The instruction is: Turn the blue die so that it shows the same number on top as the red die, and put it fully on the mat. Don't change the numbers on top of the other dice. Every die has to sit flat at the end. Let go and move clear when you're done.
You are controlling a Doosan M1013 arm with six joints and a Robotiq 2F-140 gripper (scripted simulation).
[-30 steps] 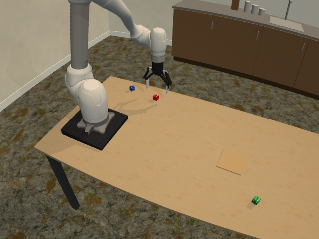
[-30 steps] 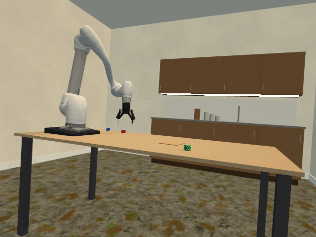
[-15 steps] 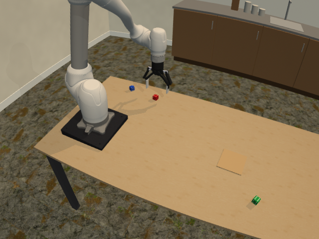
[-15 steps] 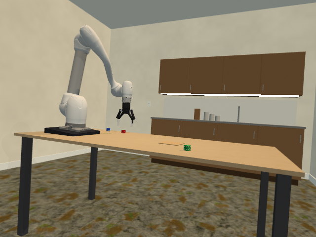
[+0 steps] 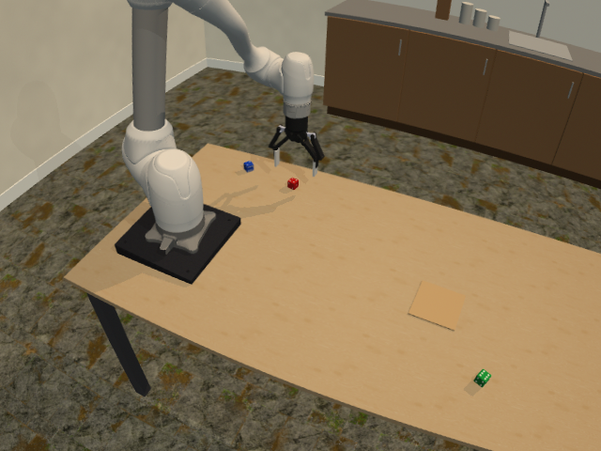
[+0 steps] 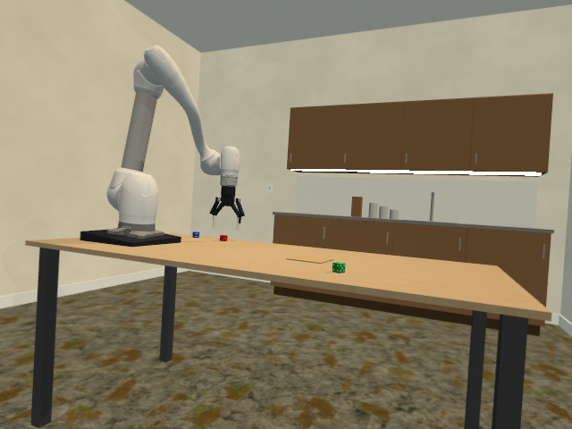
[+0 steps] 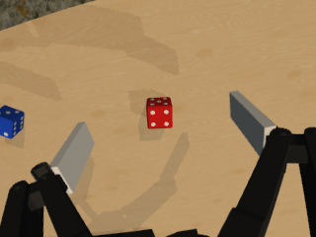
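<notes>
Now: the blue die 20 cm behind my hand, 6 cm below it and 5 cm to the left of it. Also, from my hand: green die: 69 cm to the right, 66 cm ahead, 6 cm below; red die: 6 cm below, 2 cm to the right; mat: 54 cm ahead, 45 cm to the right, 7 cm below.
</notes>
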